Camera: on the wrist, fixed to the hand. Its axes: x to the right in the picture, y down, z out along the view.
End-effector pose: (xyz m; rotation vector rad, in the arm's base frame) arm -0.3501 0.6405 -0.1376 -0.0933 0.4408 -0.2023
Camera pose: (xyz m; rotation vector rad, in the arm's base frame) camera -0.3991 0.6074 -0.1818 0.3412 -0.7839 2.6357
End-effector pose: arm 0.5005 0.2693 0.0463 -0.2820 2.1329 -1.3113
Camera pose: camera 0.4727 0.3067 0.1035 1.2506 0.0784 0.7781
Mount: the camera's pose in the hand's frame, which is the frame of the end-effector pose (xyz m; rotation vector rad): -0.0180 -0.0349 -0.0625 -0.1560 -1.0583 2.9138
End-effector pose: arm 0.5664 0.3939 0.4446 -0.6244 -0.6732 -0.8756
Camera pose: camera 0.5453 0.3397 0.3991 -1.2903 0.0371 2.2337
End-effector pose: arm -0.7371 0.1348 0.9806 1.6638 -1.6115 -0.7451
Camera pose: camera -0.6674 0.1578 0.9886 -2.0328 -2.1251 0.2082
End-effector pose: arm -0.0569 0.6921 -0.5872 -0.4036 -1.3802 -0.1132
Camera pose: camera -0.0132 0.6355 -0.6056 1.8605 0.2622 -2.0981
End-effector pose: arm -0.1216 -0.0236 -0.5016 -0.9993 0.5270 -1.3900
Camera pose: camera -0.1949 -0.0191 -0.5094 -0.0698 0.5263 1.6793
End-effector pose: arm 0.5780 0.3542 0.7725 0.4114 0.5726 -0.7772
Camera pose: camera 0.5210 0.3752 0.7305 0.2215 -1.1176 1.8451
